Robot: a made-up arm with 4 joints. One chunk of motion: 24 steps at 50 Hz.
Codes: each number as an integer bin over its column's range. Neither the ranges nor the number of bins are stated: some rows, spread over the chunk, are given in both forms.
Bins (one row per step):
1: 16 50 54 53
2: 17 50 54 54
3: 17 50 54 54
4: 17 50 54 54
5: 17 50 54 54
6: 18 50 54 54
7: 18 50 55 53
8: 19 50 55 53
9: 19 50 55 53
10: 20 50 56 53
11: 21 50 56 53
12: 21 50 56 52
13: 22 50 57 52
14: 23 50 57 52
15: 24 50 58 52
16: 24 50 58 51
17: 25 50 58 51
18: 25 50 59 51
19: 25 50 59 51
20: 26 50 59 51
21: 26 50 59 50
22: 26 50 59 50
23: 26 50 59 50
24: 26 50 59 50
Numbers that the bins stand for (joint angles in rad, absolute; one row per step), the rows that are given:
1: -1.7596 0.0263 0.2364 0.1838
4: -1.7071 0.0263 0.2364 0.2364
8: -1.6020 0.0263 0.2889 0.1838
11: -1.4970 0.0263 0.3414 0.1838
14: -1.3919 0.0263 0.3939 0.1313
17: -1.2869 0.0263 0.4465 0.0788
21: -1.2343 0.0263 0.4990 0.0263
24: -1.2343 0.0263 0.4990 0.0263
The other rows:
2: -1.7071 0.0263 0.2364 0.2364
3: -1.7071 0.0263 0.2364 0.2364
5: -1.7071 0.0263 0.2364 0.2364
6: -1.6545 0.0263 0.2364 0.2364
7: -1.6545 0.0263 0.2889 0.1838
9: -1.6020 0.0263 0.2889 0.1838
10: -1.5495 0.0263 0.3414 0.1838
12: -1.4970 0.0263 0.3414 0.1313
13: -1.4444 0.0263 0.3939 0.1313
15: -1.3394 0.0263 0.4465 0.1313
16: -1.3394 0.0263 0.4465 0.0788
18: -1.2869 0.0263 0.4990 0.0788
19: -1.2869 0.0263 0.4990 0.0788
20: -1.2343 0.0263 0.4990 0.0788
22: -1.2343 0.0263 0.4990 0.0263
23: -1.2343 0.0263 0.4990 0.0263

